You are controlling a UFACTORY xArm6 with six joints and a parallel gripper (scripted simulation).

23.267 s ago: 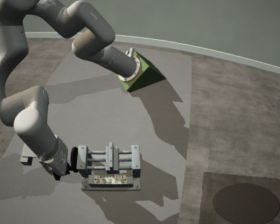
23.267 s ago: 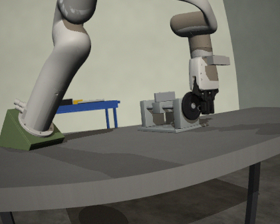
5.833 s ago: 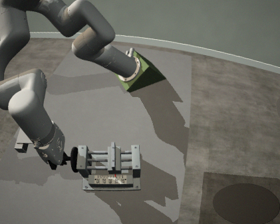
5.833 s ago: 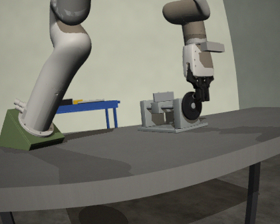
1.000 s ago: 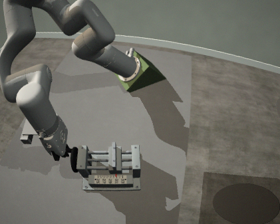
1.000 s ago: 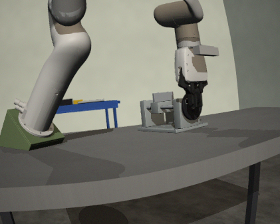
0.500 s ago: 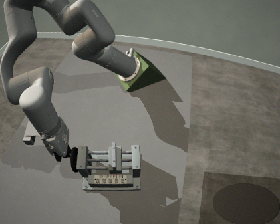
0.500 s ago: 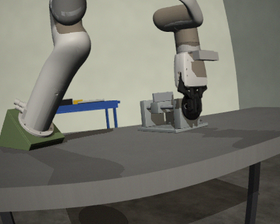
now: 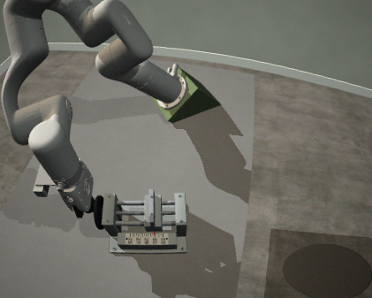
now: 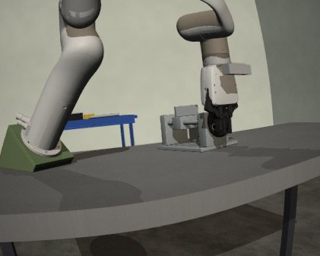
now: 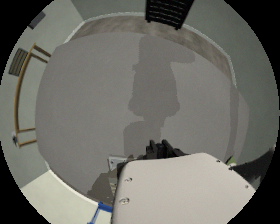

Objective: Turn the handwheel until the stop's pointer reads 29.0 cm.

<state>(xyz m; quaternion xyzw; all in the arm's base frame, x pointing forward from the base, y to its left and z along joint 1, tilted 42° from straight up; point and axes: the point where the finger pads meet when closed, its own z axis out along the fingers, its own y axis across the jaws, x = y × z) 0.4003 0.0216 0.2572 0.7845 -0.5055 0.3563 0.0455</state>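
Now: hand 18 cm to the right of the movable stop, 3 cm below it and 1 cm past it. Also, from my hand: black handwheel (2 cm to the left).
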